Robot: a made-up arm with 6 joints.
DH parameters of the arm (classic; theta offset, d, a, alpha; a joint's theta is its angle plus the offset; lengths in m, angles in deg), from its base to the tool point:
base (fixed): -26.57 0 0.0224 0
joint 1: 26.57 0.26 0 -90
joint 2: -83.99 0 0.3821 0
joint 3: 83.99 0.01 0.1 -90
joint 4: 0 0.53 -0.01 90
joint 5: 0 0 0.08 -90
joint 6: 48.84 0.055 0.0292 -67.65
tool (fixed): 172.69 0.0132 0 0
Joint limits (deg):
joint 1: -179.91..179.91
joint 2: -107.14..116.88
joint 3: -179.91..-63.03
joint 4: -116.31..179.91
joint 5: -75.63..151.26
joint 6: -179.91..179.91
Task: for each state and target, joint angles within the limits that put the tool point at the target. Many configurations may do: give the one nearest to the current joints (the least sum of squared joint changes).
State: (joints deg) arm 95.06 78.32 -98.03 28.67 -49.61 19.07
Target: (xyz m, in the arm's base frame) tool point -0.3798 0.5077 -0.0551
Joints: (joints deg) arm 132.71 66.53 -82.55 28.62 -59.04 18.44
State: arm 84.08 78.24 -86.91 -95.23 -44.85 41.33
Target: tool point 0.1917 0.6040 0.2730
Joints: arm 66.21 28.45 -69.38 -100.29 -60.09 38.57
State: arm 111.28 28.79 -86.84 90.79 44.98 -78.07
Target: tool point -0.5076 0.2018 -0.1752
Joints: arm 157.50 54.88 -66.65 90.64 55.48 -77.27
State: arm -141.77 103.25 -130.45 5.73 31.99 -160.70
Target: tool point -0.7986 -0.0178 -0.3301
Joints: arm -179.91 109.57 -143.01 33.17 19.45 -146.52
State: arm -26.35 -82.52 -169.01 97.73 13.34 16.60
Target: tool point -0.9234 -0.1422 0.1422
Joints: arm 4.02 -95.94 -179.91 96.41 -8.43 15.04
